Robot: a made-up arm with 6 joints.
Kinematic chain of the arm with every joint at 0, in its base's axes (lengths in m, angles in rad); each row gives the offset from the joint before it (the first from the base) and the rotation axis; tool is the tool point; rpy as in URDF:
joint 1: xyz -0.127 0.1 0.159 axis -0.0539 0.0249 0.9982
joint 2: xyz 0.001 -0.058 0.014 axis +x
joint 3: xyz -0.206 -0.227 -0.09 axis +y
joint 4: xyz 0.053 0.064 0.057 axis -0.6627 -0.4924 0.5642
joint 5: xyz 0.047 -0.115 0 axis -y
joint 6: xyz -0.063 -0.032 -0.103 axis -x
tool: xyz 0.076 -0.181 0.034 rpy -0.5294 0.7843 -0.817
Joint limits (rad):
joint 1: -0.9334..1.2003
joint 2: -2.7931..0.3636
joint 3: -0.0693..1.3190
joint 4: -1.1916..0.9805
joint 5: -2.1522..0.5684
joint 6: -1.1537..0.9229
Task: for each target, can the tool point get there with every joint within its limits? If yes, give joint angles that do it. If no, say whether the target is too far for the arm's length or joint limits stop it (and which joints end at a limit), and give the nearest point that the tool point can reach.
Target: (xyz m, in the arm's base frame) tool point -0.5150 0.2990 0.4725
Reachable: yes | joints 0.1231 -2.4616 0.1603 -0.3147 -1.5981 -0.7959
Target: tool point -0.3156 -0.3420 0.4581
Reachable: yes | joints 0.7915 -1.8027 0.1644 -0.9944 -0.7408 -0.7523
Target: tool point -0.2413 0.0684 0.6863
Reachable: yes | joints 0.0063 -2.0022 1.1622 0.0555 0.1534 0.2243
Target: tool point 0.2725 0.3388 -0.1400
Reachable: no: joint limits stop it (at a limit: joint 1, joint 2, joint 4, joint 5) | nearest point 0.2152 0.1741 -0.0961 | short by 0.180 m
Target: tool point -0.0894 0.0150 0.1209
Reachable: no: joint limits stop it (at a limit: joint 2, joint 4, joint 6) | nearest point -0.0096 -0.1680 0.0665 | short by 0.207 m
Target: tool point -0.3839 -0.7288 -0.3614
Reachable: no: too far | nearest point -0.2991 -0.4511 -0.1666 | short by 0.350 m
